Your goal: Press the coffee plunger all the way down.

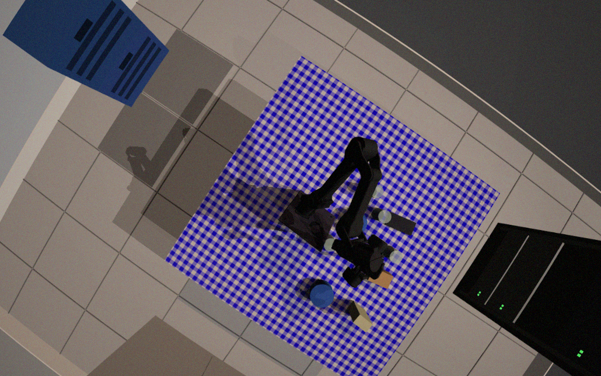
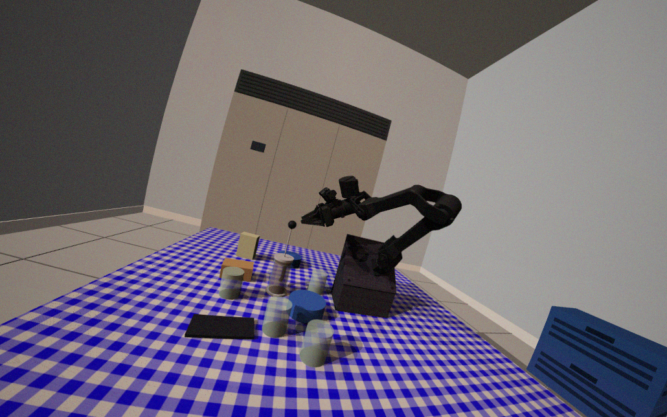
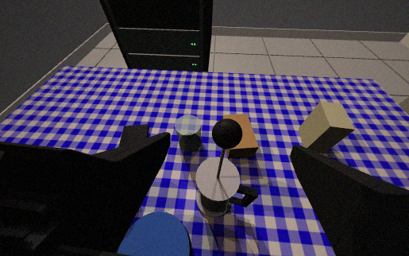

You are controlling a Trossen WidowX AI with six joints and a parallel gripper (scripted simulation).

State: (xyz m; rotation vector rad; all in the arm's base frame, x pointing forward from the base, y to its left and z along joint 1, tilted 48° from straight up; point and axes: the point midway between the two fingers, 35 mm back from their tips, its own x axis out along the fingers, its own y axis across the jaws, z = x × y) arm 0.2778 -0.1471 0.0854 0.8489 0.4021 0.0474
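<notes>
Right now my gripper tip is 150 mm above the coffee press, 20 mm to the left of it and 20 mm short of it. Round my gripper tip: orange box: 250 mm below, 180 mm ahead, 70 mm to the right; then flat black slab: 270 mm below, 210 mm to the left, 160 mm ahead.
</notes>
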